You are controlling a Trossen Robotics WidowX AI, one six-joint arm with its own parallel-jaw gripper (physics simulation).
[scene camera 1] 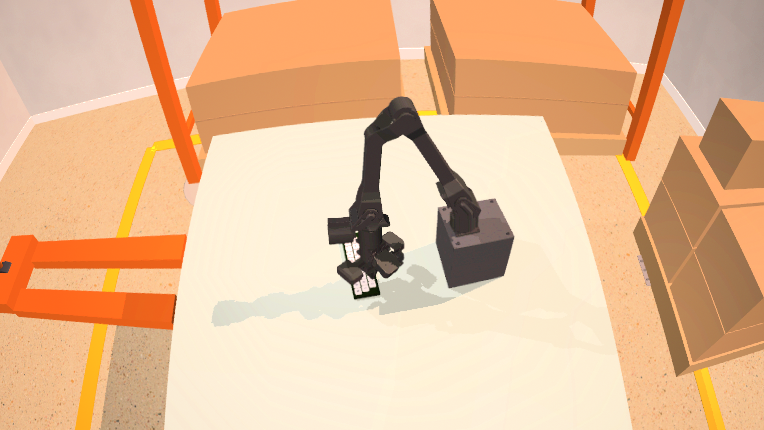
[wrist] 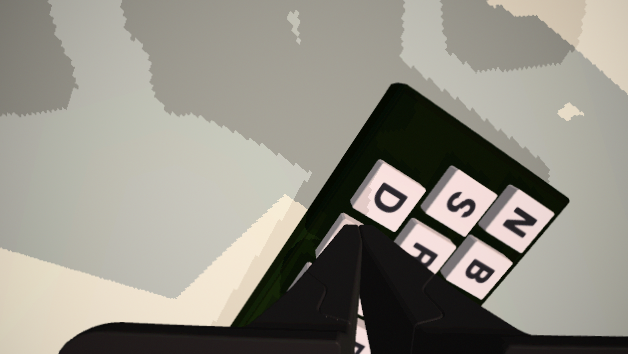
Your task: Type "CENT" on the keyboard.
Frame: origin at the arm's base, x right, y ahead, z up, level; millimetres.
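Seen in the pictures: gripper, fingertip midpoint: [scene camera 1: 372,278] [wrist: 357,238]; arm's base, link origin: [scene camera 1: 464,226].
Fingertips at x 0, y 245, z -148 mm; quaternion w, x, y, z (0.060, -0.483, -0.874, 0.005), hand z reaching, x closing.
Offsets run from my fingertips to a thing's top centre. Level surfaces: height alone.
The dark green keyboard @[dx +62, dy +23, dz -4 mm] [scene camera 1: 366,295] [wrist: 405,125] lies on the table under the arm, partly hidden by it. In the wrist view its white keys include D @[dx -15, dy +3, dz -4 mm] [wrist: 389,197], S @[dx -25, dy +23, dz -4 mm] [wrist: 460,202], N @[dx -30, dy +44, dz -4 mm] [wrist: 520,221], B @[dx -9, dy +43, dz -4 mm] [wrist: 478,272] and a partly covered R @[dx -4, dy +23, dz -4 mm] [wrist: 423,252]. My gripper [scene camera 1: 368,274] [wrist: 357,238] is shut and empty, pointing down at the keyboard. Its tips cover part of a key @[dx +6, dy +2, dz -4 mm] [wrist: 336,232] beside D, whose letter is hidden. Whether they touch or press it I cannot tell. The C and T keys do not show in the wrist view.
The arm's dark base block [scene camera 1: 473,261] stands on the pale table @[dz -20 mm] [scene camera 1: 395,373], right of the keyboard. Beyond the table are large boxes [scene camera 1: 315,37] [scene camera 1: 534,32], stacked boxes [scene camera 1: 721,256] at the right, orange posts [scene camera 1: 163,85] and an orange fork [scene camera 1: 106,252] at the left.
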